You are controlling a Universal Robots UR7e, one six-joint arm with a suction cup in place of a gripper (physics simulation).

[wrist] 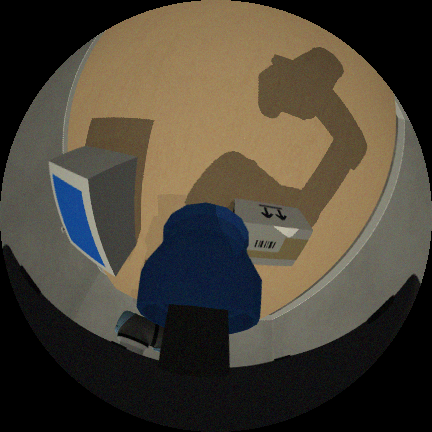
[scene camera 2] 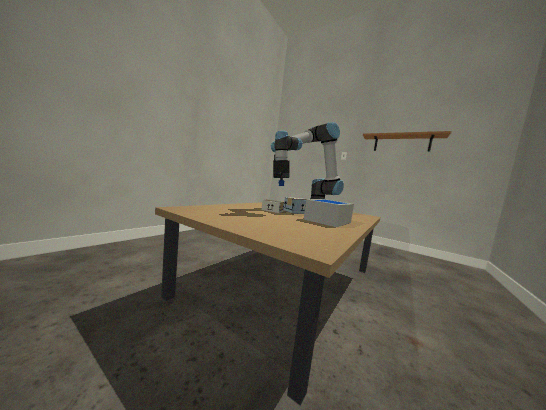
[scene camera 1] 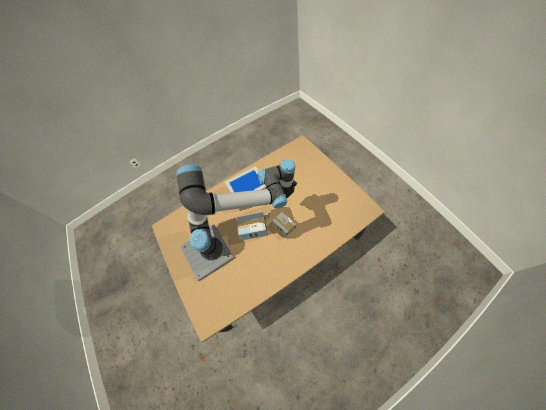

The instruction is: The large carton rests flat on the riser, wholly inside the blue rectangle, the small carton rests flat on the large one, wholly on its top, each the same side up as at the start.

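Note:
The large carton [scene camera 1: 252,230] [scene camera 2: 295,205], pale blue and white, stands on the table near the arm's base; it does not show in the wrist view. The small carton [scene camera 1: 284,223] [scene camera 2: 272,206] [wrist: 267,232], grey-white with a tan band, stands beside it on the table, arrows on its side. The light grey riser [scene camera 1: 230,189] [scene camera 2: 322,214] [wrist: 114,210] bears the blue rectangle [scene camera 1: 244,181] [scene camera 2: 330,202] [wrist: 75,215], with no carton on it. My gripper [scene camera 2: 281,183] [wrist: 205,222], a blue suction cup, is open and hangs high above the table, holding nothing. The arm hides part of the riser in scene camera 1.
The wooden table [scene camera 1: 300,155] [scene camera 2: 240,232] carries the arm's grey base plate [scene camera 1: 192,262] at one end. The arm's shadow [scene camera 1: 320,205] [wrist: 300,90] falls across the table. A wall shelf [scene camera 2: 407,135] is on the wall behind the arm.

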